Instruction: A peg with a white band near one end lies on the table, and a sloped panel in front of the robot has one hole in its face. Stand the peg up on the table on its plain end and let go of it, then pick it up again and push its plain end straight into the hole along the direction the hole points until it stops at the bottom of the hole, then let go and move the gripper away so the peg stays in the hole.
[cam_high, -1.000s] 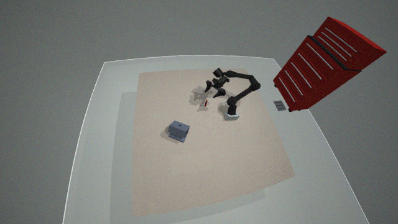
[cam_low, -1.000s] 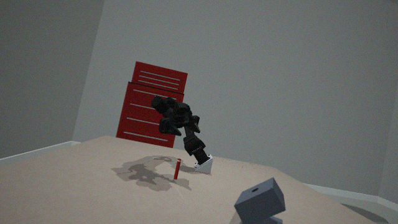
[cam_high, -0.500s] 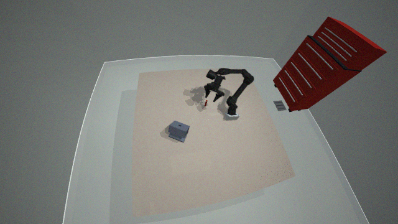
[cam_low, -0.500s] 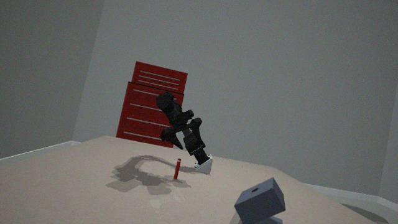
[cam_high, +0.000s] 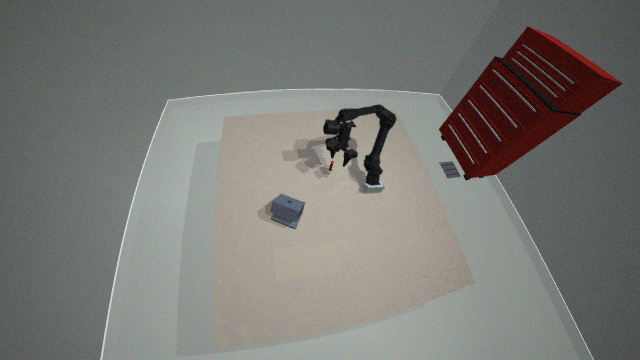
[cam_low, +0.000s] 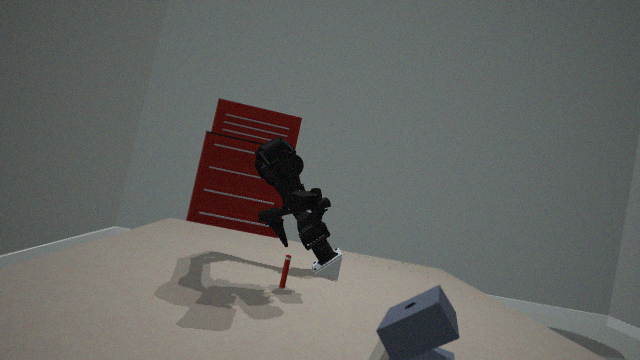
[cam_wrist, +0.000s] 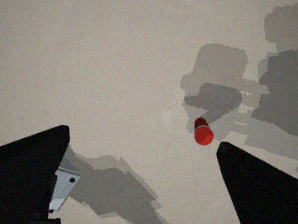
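Now: the red peg 10 mm ahead of my gripper tip, 30 mm to the right of it and 60 mm below it. Also, from my gripper tip: grey sloped panel (290 mm ahead, 180 mm to the left, 50 mm below).
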